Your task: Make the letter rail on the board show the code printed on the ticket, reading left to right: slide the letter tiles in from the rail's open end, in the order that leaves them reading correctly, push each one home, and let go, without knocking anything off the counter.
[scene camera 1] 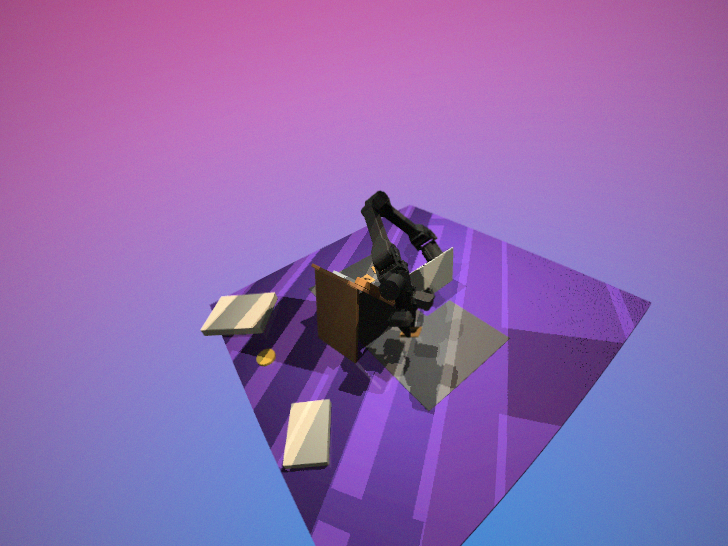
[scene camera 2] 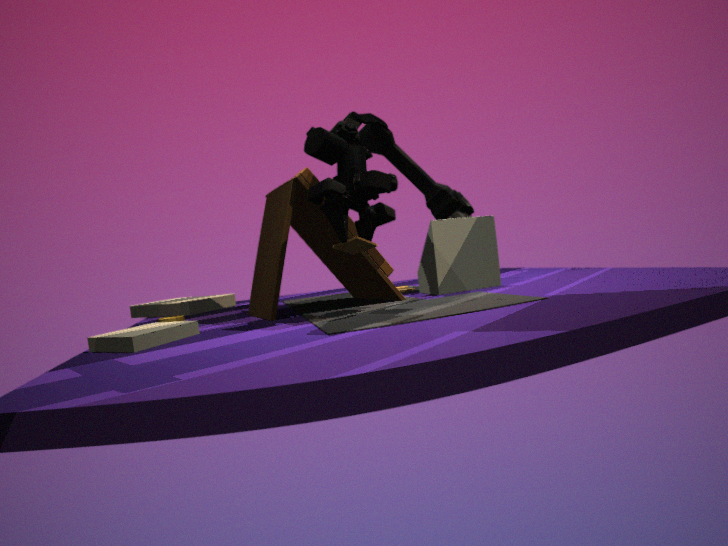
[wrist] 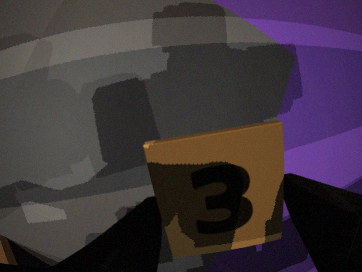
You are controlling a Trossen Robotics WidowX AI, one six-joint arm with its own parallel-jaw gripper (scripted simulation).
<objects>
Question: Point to a brown board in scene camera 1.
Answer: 337,296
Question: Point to a grey mat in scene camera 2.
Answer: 338,313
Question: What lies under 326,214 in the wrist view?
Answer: The gripper.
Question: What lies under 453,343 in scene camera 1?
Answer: A grey mat.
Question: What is the gripper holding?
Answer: A letter tile.
</objects>
